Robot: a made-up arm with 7 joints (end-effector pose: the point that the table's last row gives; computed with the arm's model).
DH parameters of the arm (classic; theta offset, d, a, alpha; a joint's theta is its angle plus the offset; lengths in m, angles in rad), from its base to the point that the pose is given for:
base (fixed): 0 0 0 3.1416
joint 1: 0 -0.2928 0 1.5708
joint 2: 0 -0.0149 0 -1.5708
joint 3: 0 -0.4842 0 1.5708
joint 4: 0 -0.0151 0 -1.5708
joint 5: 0 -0.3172 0 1.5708
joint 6: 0 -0.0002 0 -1.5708
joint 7: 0 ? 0 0
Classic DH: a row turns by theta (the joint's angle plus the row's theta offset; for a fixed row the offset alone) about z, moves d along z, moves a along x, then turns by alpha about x.
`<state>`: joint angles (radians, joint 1 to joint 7).
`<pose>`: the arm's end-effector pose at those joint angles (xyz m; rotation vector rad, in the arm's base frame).
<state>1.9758 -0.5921 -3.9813 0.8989 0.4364 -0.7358 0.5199</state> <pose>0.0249 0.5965 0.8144 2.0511 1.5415 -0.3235</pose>
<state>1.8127 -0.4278 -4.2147 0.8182 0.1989 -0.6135 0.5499</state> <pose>-0.1173 0.4724 0.9381 1.7328 2.0831 -0.3716</pose>
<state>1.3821 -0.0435 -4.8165 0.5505 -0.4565 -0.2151 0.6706</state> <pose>-0.2087 -0.0019 1.1087 -0.0837 2.7642 -0.0582</pose>
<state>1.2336 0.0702 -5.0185 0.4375 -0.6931 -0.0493 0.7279</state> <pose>-0.1335 -0.1423 1.1214 -0.7955 2.6292 0.2411</pose>
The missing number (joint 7, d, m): -0.0667
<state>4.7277 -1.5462 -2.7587 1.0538 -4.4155 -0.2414 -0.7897</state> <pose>-0.1201 -0.6748 -0.0008 0.0602 0.6617 2.7071</pose>
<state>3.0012 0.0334 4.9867 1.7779 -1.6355 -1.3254 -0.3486</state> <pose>-0.1380 -0.2990 0.6984 -1.2425 0.9603 -1.3262</pose>
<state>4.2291 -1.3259 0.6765 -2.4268 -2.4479 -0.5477 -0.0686</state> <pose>0.0164 -0.2946 0.1225 0.3894 0.1477 2.3330</pose>
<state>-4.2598 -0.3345 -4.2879 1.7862 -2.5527 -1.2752 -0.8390</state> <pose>-0.1302 0.3804 0.5751 -0.0425 -0.2826 1.5891</pose>
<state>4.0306 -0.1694 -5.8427 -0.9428 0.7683 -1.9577 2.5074</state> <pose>0.1112 -0.3307 0.8656 0.1749 0.7751 0.8039</pose>
